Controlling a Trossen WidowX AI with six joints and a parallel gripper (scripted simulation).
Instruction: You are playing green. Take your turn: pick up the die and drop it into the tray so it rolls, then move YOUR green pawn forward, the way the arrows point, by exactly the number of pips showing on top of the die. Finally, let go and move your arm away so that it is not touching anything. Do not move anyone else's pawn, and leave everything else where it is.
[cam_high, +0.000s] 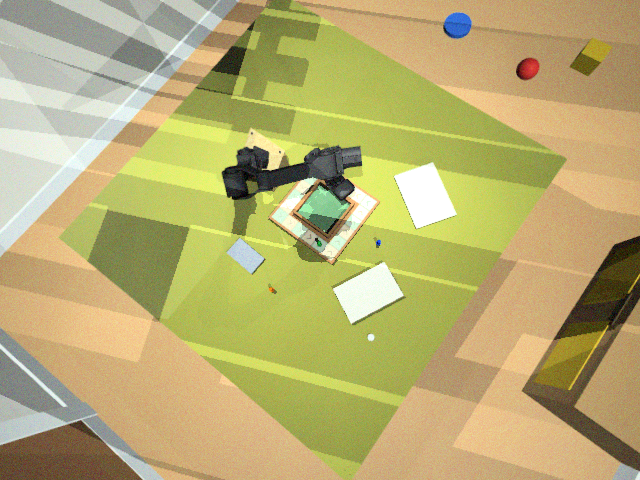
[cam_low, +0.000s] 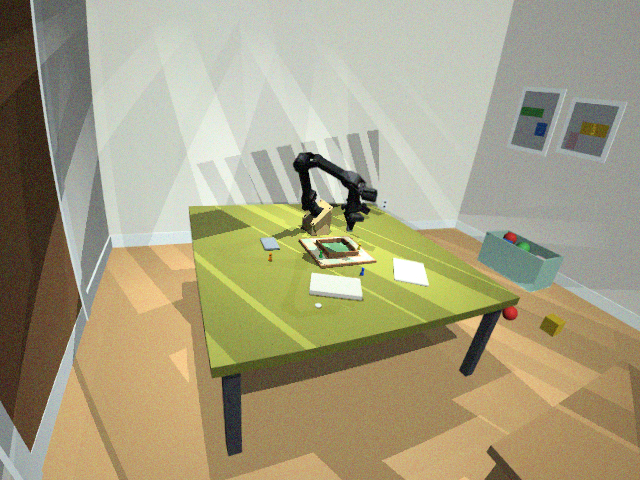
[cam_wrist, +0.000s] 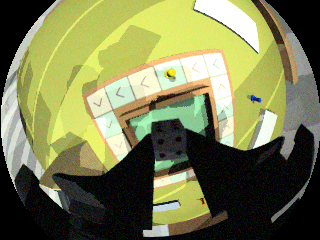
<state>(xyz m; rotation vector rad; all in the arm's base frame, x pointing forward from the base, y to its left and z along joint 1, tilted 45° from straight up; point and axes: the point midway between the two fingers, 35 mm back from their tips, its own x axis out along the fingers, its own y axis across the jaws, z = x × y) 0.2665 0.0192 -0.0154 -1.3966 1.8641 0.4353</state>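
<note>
Right now the green pawn is 50 mm ahead of my gripper tip, 190 mm to the right of it and 80 mm below it. From my gripper tip the other things lie so: grey die right at my gripper tip; blue pawn 230 mm ahead, 80 mm to the right, 100 mm below; orange pawn 20 mm behind, 400 mm to the right, 100 mm below.
</note>
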